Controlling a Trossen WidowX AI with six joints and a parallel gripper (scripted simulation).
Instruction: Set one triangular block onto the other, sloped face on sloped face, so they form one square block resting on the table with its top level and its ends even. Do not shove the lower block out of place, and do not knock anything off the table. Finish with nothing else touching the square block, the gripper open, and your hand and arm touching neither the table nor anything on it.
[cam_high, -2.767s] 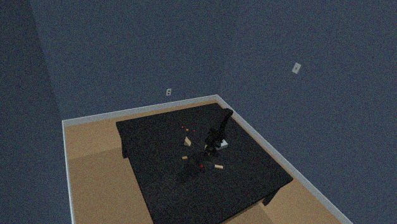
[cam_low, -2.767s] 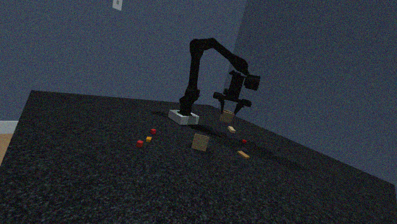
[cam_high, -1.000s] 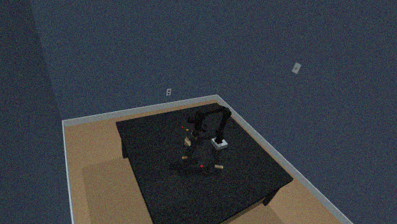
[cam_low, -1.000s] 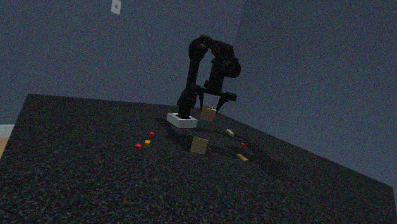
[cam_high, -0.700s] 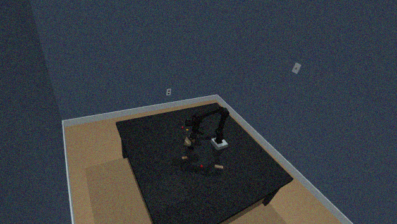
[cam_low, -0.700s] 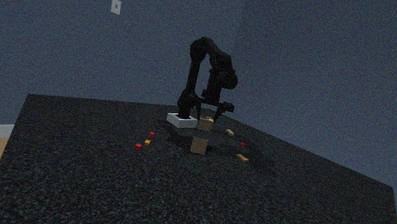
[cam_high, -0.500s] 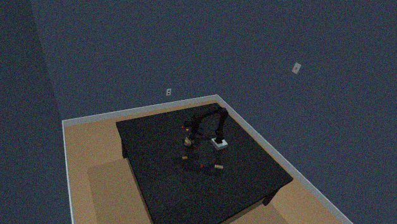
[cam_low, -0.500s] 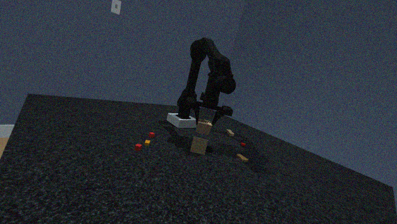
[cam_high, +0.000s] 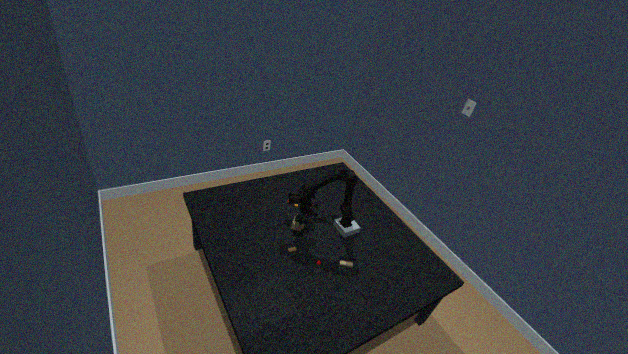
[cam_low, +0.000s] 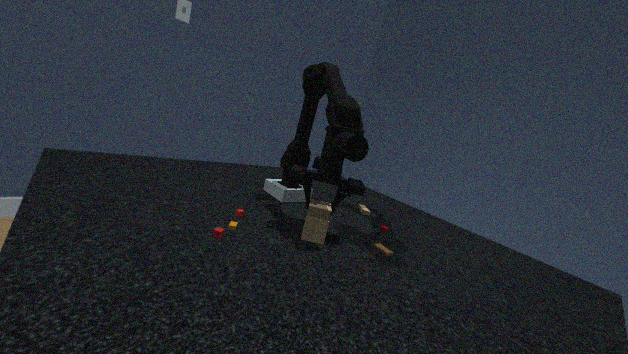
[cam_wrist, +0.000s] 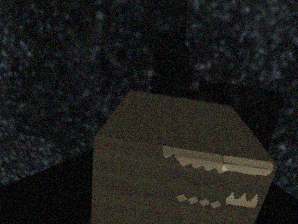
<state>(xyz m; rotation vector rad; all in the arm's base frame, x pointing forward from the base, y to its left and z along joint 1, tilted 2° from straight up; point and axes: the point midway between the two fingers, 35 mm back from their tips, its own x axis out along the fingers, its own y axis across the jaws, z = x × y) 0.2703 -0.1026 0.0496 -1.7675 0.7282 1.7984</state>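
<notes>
Now: the tan triangular block 10 mm above my gripper tip. From my gripper tip the other things lie so: orange cube (190 mm to the right, 70 mm behind, 60 mm below); red cube (280 mm to the left, 60 mm below, 30 mm ahead); thin tan piece (130 mm to the left, 130 mm ahead, 60 mm below).
</notes>
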